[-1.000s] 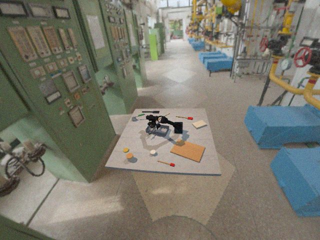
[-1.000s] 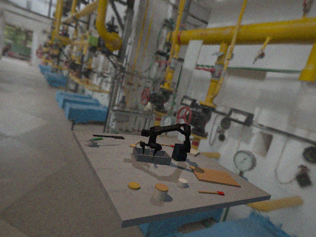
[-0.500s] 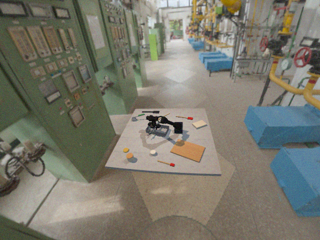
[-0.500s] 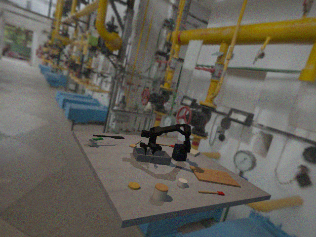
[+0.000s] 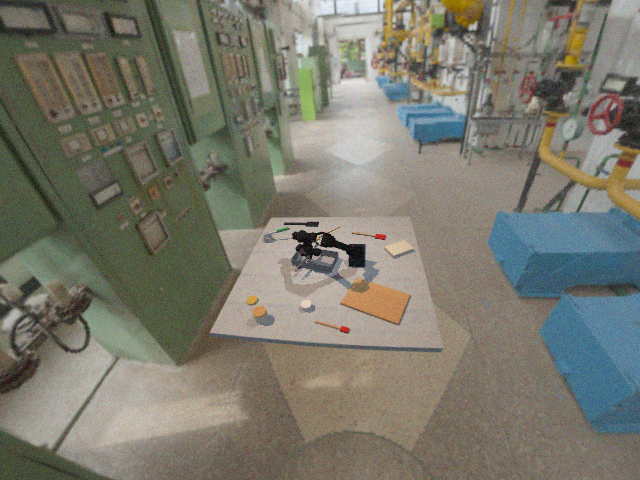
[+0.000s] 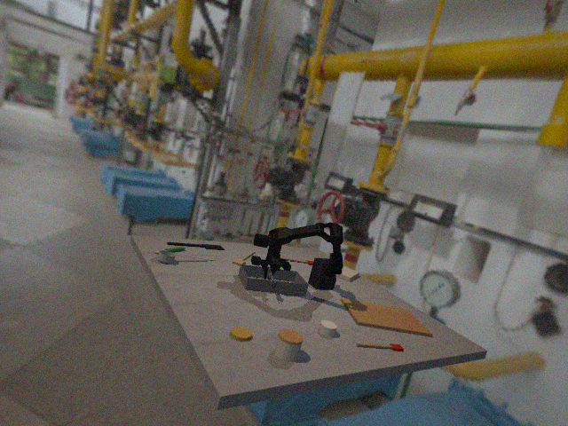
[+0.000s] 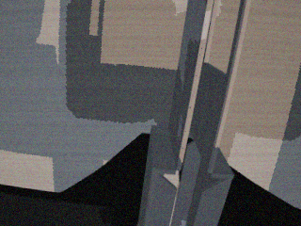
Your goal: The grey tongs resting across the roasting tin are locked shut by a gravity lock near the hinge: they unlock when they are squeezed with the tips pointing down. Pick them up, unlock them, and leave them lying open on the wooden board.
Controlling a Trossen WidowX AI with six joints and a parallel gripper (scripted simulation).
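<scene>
Now: gripper tip 4 cm past the roasting tin and 1 cm to the left of it. Also, from my gripper tip: orange disc (26 cm ahead, 44 cm to the left, 2 cm below); then white cylinder (11 cm behind, 41 cm to the left, 1 cm below); then yellow lock piece (2 cm ahead, 8 cm to the left, 4 cm above).
</scene>
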